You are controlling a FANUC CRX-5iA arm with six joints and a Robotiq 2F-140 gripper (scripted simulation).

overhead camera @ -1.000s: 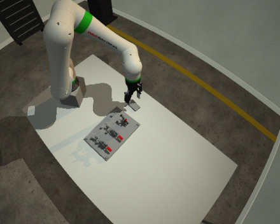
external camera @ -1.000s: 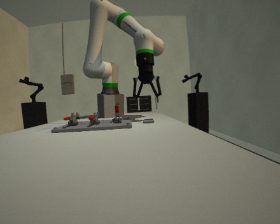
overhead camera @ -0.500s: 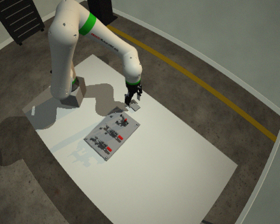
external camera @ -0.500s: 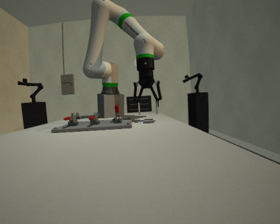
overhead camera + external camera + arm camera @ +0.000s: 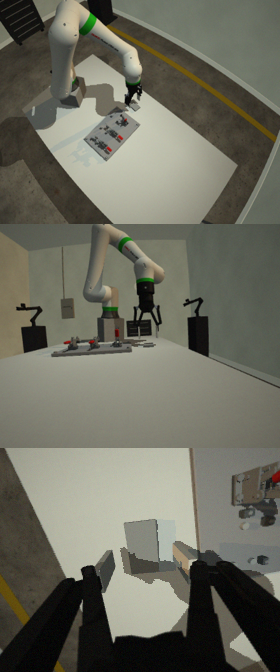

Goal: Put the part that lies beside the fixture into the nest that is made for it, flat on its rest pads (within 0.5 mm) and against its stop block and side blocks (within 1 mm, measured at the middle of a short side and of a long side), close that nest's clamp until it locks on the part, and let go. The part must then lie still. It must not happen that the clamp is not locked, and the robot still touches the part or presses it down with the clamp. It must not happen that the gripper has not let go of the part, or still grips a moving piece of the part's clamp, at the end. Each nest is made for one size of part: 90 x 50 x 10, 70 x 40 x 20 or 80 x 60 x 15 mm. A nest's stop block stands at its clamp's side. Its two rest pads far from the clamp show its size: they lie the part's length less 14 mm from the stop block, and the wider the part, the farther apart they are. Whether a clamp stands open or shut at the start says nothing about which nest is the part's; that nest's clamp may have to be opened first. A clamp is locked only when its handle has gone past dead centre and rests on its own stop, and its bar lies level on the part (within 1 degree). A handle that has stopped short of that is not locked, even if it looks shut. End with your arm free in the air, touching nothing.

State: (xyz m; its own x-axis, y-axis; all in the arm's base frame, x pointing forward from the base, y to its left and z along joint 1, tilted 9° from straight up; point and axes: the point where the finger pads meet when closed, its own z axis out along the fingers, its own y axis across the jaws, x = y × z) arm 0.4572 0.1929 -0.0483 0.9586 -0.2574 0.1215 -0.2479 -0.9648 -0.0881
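My gripper is now 6 cm above the grey part. Round my hand: grey fixture plate 1 cm behind, 27 cm to the right, 6 cm below.
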